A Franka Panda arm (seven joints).
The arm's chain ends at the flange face. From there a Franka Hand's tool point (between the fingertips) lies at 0.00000 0.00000 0.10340 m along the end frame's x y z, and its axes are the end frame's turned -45 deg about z.
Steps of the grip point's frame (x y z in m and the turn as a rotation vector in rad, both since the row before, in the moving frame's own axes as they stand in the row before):
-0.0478, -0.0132, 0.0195, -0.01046, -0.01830, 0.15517
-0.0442, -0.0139, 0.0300, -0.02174, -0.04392, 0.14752
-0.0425, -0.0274, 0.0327, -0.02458, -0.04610, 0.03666
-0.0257, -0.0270, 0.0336, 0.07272, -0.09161, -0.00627
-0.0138, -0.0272, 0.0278, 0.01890, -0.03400, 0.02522
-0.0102, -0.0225, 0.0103, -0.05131, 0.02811, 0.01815
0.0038, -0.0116, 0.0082, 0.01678, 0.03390, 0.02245
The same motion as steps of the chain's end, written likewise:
-0.0424, 0.0224, 0.0195, -0.02034, -0.00554, 0.15517
-0.0391, 0.0168, 0.0301, -0.04643, -0.01568, 0.14752
-0.0478, 0.0055, 0.0328, -0.04998, -0.01522, 0.03666
-0.0253, -0.0023, 0.0343, -0.01336, -0.11620, -0.00627
-0.0251, -0.0105, 0.0279, -0.01068, -0.03741, 0.02522
-0.0289, -0.0104, 0.0105, -0.01640, 0.05616, 0.01815
-0.0068, -0.0072, 0.0083, 0.03584, 0.01211, 0.02245

